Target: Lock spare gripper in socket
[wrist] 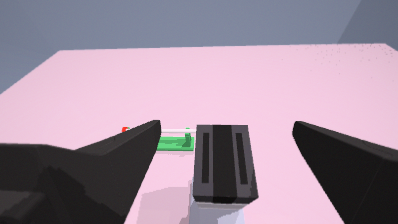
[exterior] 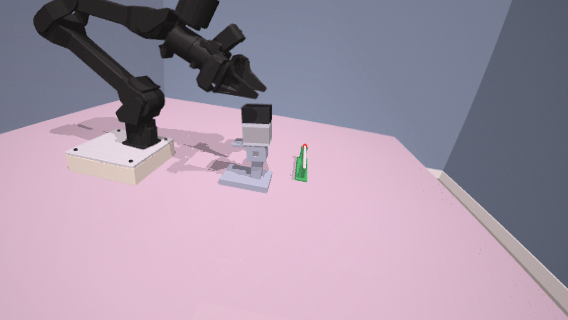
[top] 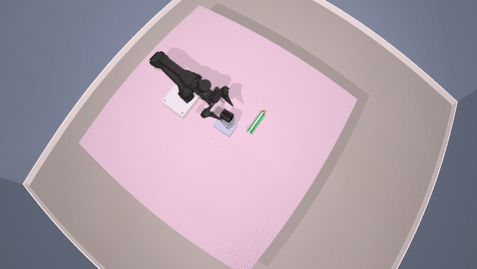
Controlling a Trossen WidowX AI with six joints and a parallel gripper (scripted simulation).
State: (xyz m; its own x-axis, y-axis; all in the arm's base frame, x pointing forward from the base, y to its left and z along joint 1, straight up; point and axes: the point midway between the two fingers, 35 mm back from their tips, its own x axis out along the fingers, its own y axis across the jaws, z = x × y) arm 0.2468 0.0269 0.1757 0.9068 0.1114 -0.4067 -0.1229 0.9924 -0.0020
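Now: the green see-through block 180 mm below my gripper tip, 130 mm to the left of it and 100 mm ahead of it. From my gripper tip the other things lie so: mount socket (160 mm below, 10 mm behind); then spare gripper (80 mm below).
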